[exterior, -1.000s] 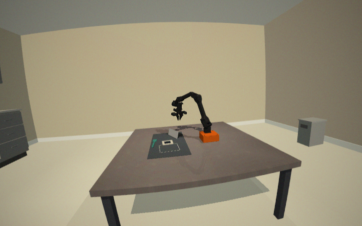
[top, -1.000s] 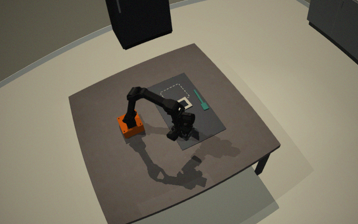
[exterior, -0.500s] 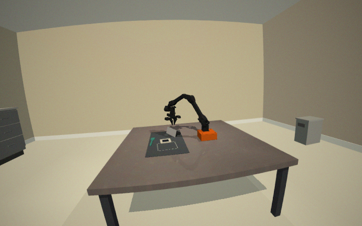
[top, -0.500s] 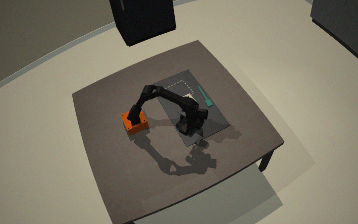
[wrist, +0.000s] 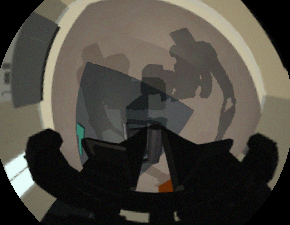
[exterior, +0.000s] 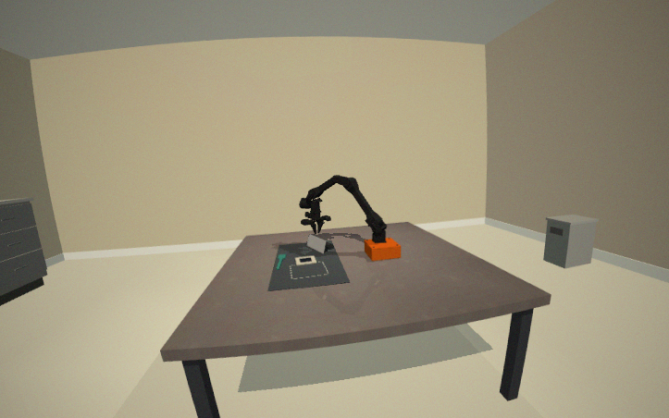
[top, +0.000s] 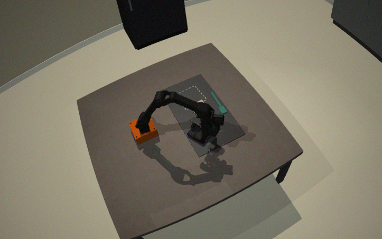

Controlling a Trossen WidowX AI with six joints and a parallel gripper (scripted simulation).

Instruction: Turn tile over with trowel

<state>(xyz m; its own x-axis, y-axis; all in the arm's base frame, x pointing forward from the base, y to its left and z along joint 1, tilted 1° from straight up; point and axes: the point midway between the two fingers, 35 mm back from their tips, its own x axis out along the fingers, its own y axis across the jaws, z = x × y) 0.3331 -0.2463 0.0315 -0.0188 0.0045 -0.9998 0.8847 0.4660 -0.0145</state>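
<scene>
Now: the small trowel 10 mm behind my gripper tip, 60 mm to the left of it and 40 mm below it. Also, from my gripper tip: tile 70 mm ahead, 280 mm to the left, 70 mm below; then teal trowel 210 mm ahead, 240 mm to the left, 70 mm below.
</scene>
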